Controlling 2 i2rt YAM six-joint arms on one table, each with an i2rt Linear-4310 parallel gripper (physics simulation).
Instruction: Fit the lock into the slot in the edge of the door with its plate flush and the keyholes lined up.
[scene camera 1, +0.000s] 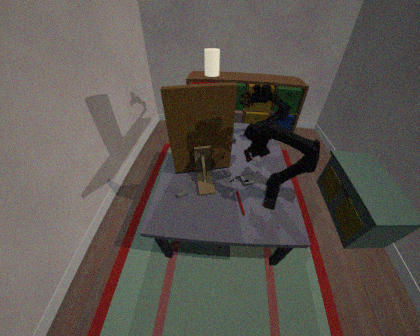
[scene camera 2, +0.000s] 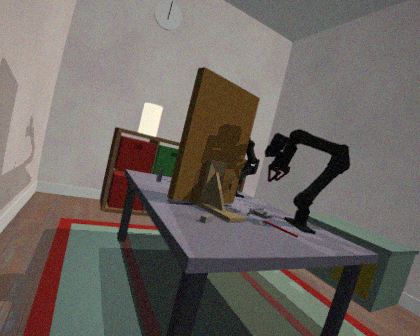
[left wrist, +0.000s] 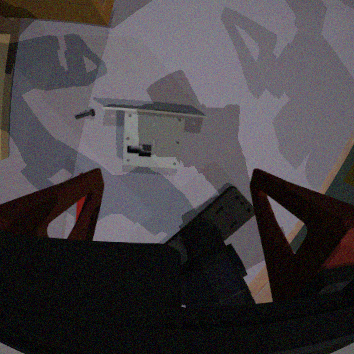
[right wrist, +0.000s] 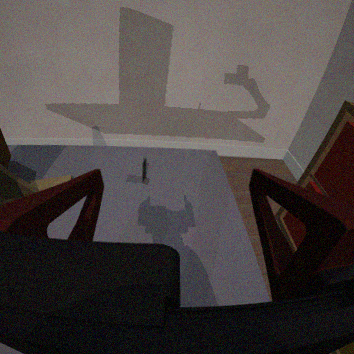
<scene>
My left gripper (left wrist: 176, 176) is open, holding nothing. Also in view: a grey lock (left wrist: 162, 129). My right gripper (right wrist: 176, 176) is open, with nothing in its grasp. I also see a brown door (scene camera 1: 196, 115) and a wooden stand (scene camera 1: 202, 154).
The brown door is seen too in the left wrist view (left wrist: 96, 19). The right wrist view misses the grey lock: it is out of frame.
</scene>
